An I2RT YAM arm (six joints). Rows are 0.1 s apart.
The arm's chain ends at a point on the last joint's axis. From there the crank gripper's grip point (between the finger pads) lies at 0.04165 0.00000 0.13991 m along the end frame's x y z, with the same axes.
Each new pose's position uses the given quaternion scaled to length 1; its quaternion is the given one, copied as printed.
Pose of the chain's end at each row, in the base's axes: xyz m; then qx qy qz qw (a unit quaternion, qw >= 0):
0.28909 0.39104 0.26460 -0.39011 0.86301 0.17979 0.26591
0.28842 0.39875 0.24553 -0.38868 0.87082 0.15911 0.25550
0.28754 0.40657 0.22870 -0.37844 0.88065 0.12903 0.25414
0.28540 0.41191 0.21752 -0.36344 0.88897 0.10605 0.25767
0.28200 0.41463 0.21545 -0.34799 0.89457 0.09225 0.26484
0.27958 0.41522 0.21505 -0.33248 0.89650 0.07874 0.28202
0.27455 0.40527 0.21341 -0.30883 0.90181 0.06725 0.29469
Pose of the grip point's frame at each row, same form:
0.31059 0.43942 0.12856 -0.39011 0.86301 0.17979 0.26591
0.30975 0.44050 0.10729 -0.38868 0.87082 0.15911 0.25550
0.31216 0.44025 0.08881 -0.37844 0.88065 0.12903 0.25414
0.31359 0.43986 0.07704 -0.36344 0.88897 0.10605 0.25767
0.31359 0.43961 0.07514 -0.34799 0.89457 0.09225 0.26484
0.31719 0.43823 0.07589 -0.33248 0.89650 0.07874 0.28202
0.31663 0.42616 0.07520 -0.30883 0.90181 0.06725 0.29469

